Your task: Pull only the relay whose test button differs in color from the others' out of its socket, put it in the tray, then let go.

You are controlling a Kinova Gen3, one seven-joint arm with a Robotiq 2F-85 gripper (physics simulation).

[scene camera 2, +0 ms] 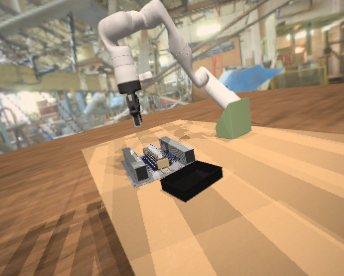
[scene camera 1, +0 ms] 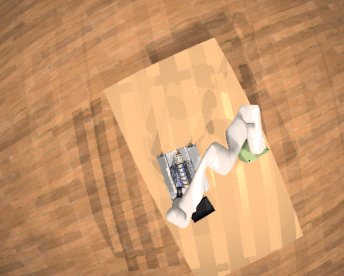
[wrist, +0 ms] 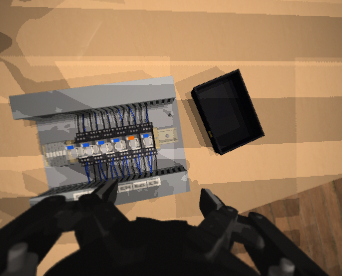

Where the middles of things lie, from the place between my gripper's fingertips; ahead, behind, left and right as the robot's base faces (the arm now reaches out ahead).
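I can see the grey panel (wrist: 61, 129), and measured from my hand it is 7 cm behind, 9 cm to the right and 19 cm below.
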